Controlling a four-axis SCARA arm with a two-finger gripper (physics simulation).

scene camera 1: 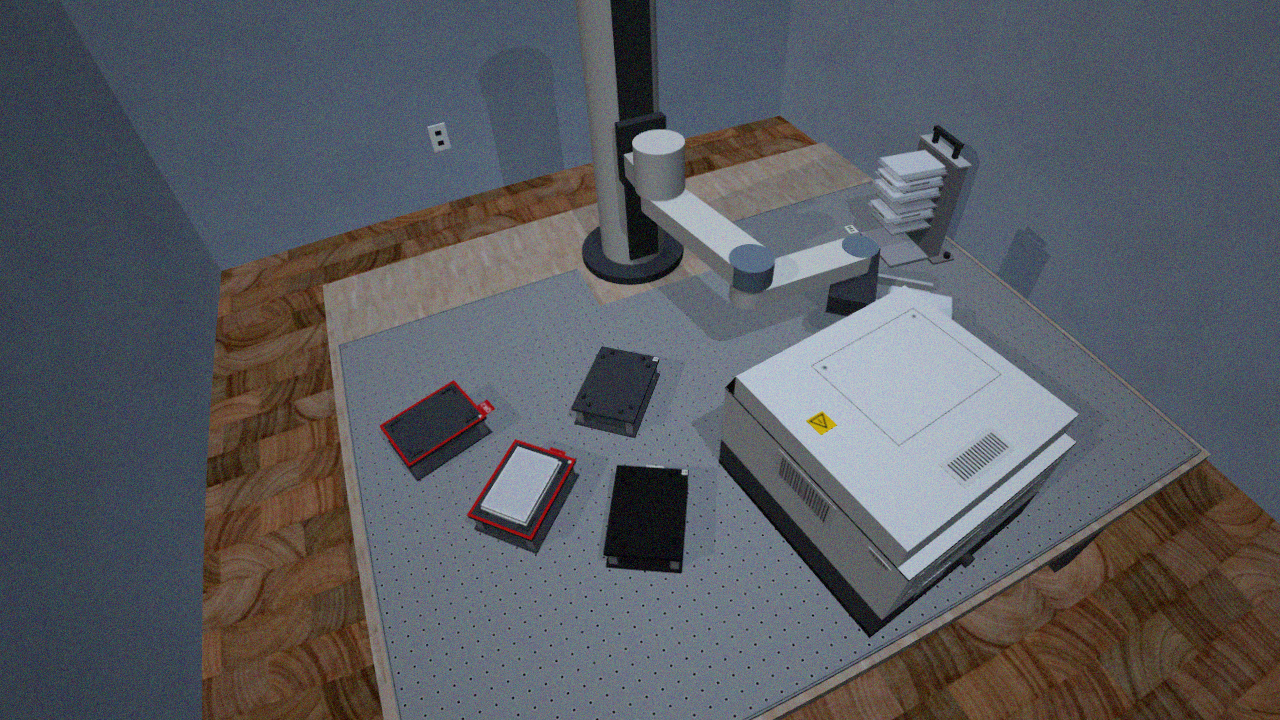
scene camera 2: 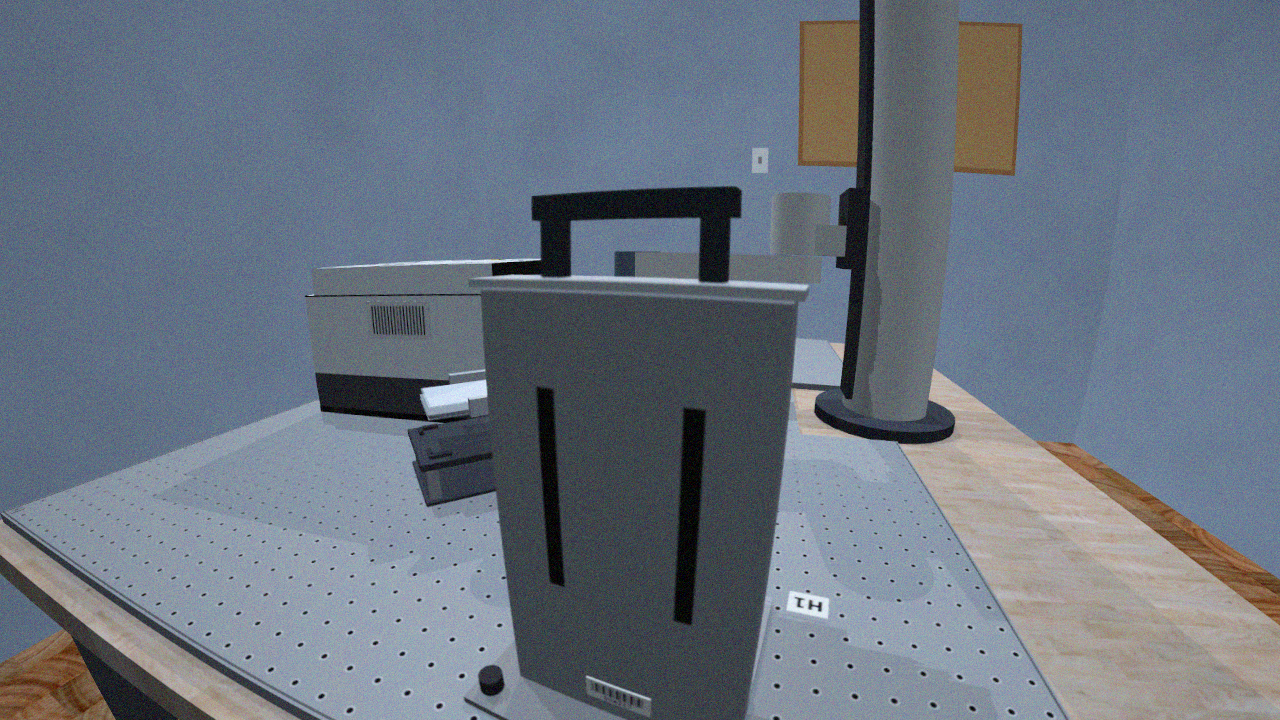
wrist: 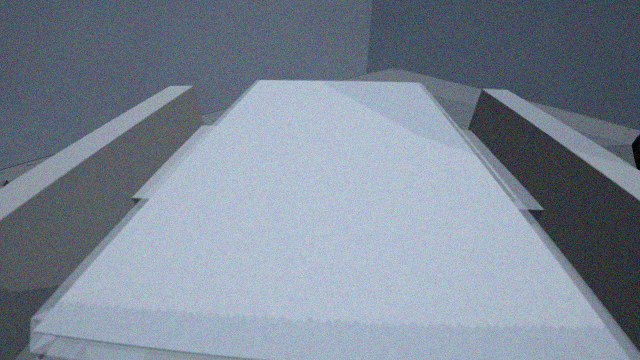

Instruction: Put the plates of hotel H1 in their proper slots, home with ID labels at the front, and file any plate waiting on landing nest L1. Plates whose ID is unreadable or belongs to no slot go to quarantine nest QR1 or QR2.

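Frame: origin at the arm's base, x ahead, y left, z up, level; centimetres.
Seen in the pictures: gripper, fingertip midpoint: [scene camera 2: 458, 393] [wrist: 333, 112]; arm's base at its link origin: [scene camera 1: 633, 252] [scene camera 2: 881, 417].
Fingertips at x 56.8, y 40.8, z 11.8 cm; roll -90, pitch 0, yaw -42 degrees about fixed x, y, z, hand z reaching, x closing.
Note:
Offsets run from my fingertips to a thing's top centre. "spot": to the spot under its first point.
My gripper [scene camera 1: 914, 295] [wrist: 333, 112] is shut on a white plate @(dx -1.5, dy -1.7, dz +0.2 cm) [scene camera 1: 935, 306] [scene camera 2: 450, 399] [wrist: 320, 210], held level by its long sides. In scene camera 2 this plate is a little above a dark nest @(dx -1.3, dy -1.8, dz -4.9 cm) [scene camera 2: 454, 458], partly hidden by the hotel. Hotel H1 [scene camera 1: 952, 201] [scene camera 2: 644, 447] stands at the back right, with several white plates @(dx -28.8, dy +15.9, dz +13.1 cm) [scene camera 1: 912, 164] stacked in it. Their ID labels are too small to read. A red-rimmed nest @(spot: dx +1.2, dy -78.3, dz -10.0 cm) [scene camera 1: 566, 488] bears a white plate @(dx +0.7, dy -85.2, dz -4.1 cm) [scene camera 1: 521, 483]. Another red-rimmed nest @(dx -20.0, dy -96.7, dz -4.9 cm) [scene camera 1: 433, 422] bears no plate. Which is QR1 or QR2 cannot be read.
A large white and grey instrument @(dx +23.6, dy -31.1, dz +14.7 cm) [scene camera 1: 895, 394] [scene camera 2: 393, 331] stands right of centre, close in front of the gripper. Two dark nests @(spot: dx -13.0, dy -62.4, dz -5.5 cm) [scene camera 1: 617, 385] @(spot: dx +14.2, dy -68.3, dz -5.5 cm) [scene camera 1: 648, 514] stand left of it. The arm's column [scene camera 1: 617, 134] [scene camera 2: 904, 223] stands at the back. An H1 label @(spot: dx -39.2, dy +12.1, dz -10.5 cm) [scene camera 2: 808, 604] lies beside the hotel.

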